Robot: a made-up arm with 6 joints. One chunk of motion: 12 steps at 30 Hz.
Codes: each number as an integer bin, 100 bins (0 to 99) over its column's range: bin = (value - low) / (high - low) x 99, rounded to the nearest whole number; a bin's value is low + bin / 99 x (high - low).
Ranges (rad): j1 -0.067..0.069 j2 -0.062..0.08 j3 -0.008..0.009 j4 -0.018..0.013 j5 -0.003..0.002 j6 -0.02..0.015
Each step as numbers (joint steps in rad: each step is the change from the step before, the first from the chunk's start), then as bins.
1 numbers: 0.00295 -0.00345 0.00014 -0.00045 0.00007 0.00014
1 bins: 51 41 47 56 61 57
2 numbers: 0.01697 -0.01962 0.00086 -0.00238 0.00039 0.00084
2 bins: 61 30 52 50 67 59
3 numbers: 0.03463 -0.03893 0.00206 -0.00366 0.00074 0.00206
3 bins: 74 16 59 46 74 62
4 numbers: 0.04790 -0.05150 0.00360 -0.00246 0.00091 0.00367
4 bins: 84 7 68 50 77 67
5 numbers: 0.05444 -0.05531 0.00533 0.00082 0.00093 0.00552
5 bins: 88 5 78 60 78 72
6 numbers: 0.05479 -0.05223 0.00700 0.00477 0.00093 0.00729
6 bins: 89 7 87 73 78 77
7 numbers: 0.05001 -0.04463 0.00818 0.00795 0.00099 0.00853
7 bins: 85 12 94 83 79 81
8 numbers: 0.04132 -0.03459 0.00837 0.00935 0.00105 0.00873
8 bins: 79 19 95 87 80 81
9 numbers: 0.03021 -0.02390 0.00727 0.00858 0.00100 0.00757
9 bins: 71 27 89 85 79 78
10 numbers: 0.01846 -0.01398 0.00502 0.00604 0.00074 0.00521
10 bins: 62 33 76 77 74 71
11 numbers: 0.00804 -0.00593 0.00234 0.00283 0.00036 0.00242
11 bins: 55 39 60 67 67 63
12 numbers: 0.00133 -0.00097 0.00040 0.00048 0.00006 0.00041
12 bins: 50 43 49 59 61 58
